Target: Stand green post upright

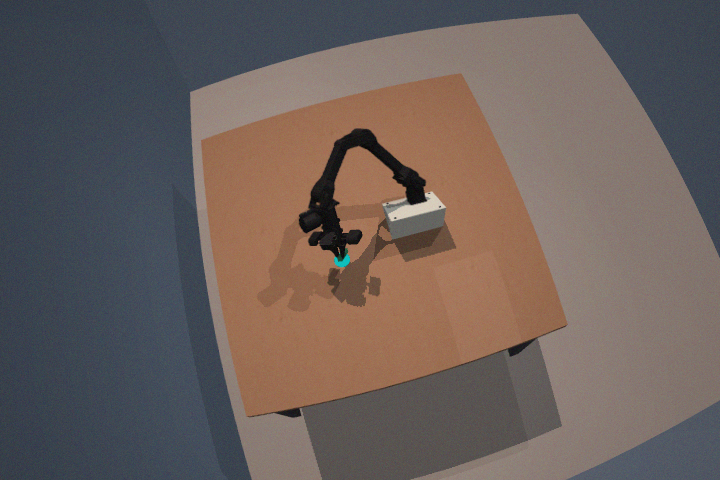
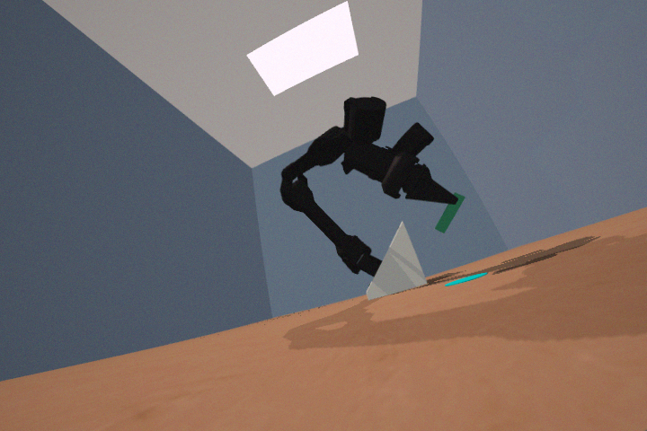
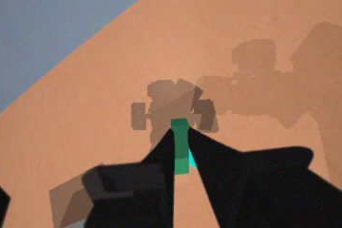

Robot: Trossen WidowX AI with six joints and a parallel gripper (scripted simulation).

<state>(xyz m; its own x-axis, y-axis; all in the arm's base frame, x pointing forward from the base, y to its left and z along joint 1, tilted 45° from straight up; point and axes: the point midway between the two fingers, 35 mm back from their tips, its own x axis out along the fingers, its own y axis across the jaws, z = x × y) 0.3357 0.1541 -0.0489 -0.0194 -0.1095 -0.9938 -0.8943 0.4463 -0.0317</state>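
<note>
My gripper tip is 110 mm above the cyan circle and 40 mm to the left of it. Also, from my gripper tip: green post: 20 mm to the right, 10 mm below, 10 mm behind.
</note>
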